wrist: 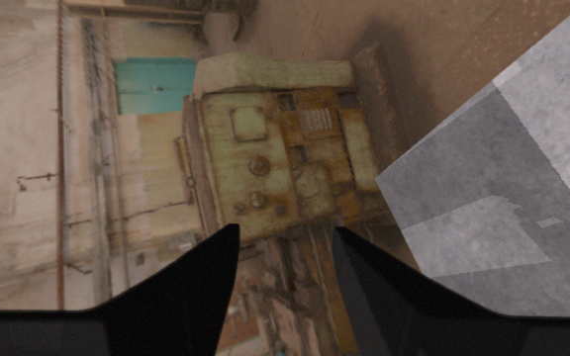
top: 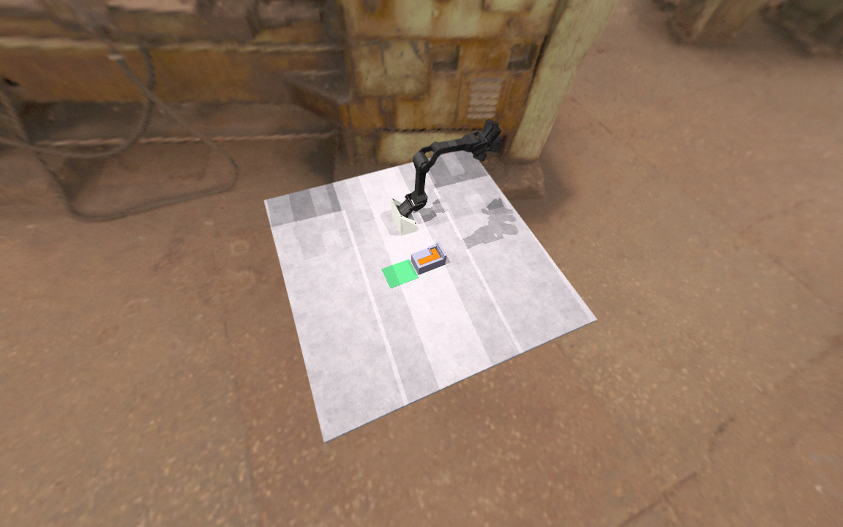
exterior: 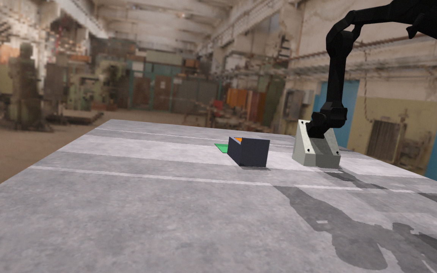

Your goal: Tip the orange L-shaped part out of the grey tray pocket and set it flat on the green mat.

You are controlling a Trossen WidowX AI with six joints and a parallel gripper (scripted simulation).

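My gripper tip is now 39 cm short of the orange L-shaped part, 46 cm to the left of it and 31 cm above it. Round my gripper tip: green mat 40 cm ahead, 62 cm to the right, 37 cm below.
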